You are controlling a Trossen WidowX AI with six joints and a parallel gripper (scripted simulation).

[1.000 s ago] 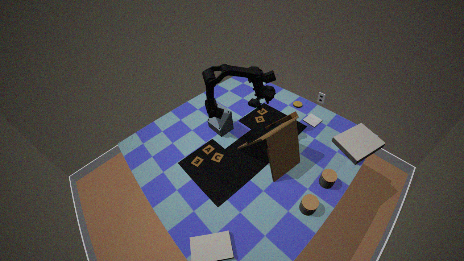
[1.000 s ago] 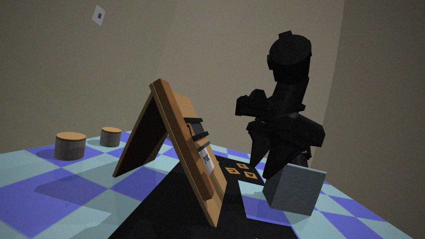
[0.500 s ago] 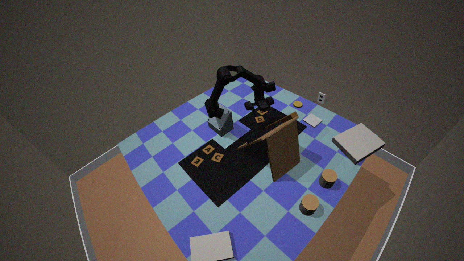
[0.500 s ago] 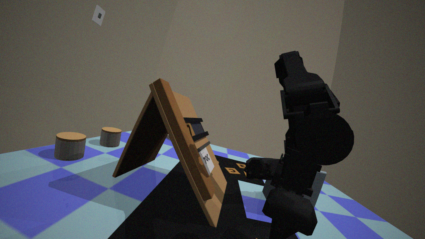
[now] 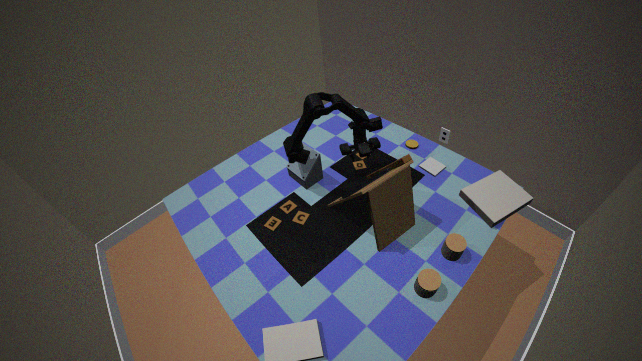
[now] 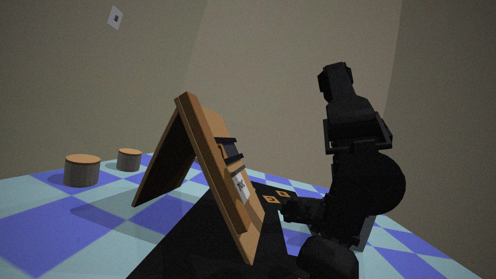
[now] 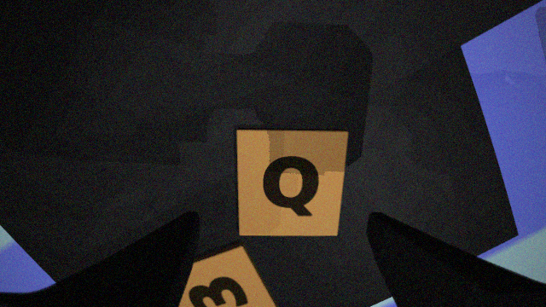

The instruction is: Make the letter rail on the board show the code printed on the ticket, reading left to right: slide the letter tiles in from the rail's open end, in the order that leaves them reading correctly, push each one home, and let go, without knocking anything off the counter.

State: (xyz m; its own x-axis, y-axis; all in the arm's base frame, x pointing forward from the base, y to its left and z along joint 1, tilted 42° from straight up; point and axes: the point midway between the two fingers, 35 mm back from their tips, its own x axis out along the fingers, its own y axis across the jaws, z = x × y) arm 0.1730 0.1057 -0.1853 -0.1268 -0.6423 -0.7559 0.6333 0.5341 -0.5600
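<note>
Now: the q tile 4 cm below my gripper tip. Also, from my gripper tip: white ticket (22 cm to the right, 13 cm ahead, 6 cm above); black mat (23 cm to the right, 4 cm below, 2 cm ahead); small white plate (30 cm ahead, 20 cm to the left, 4 cm below).
</note>
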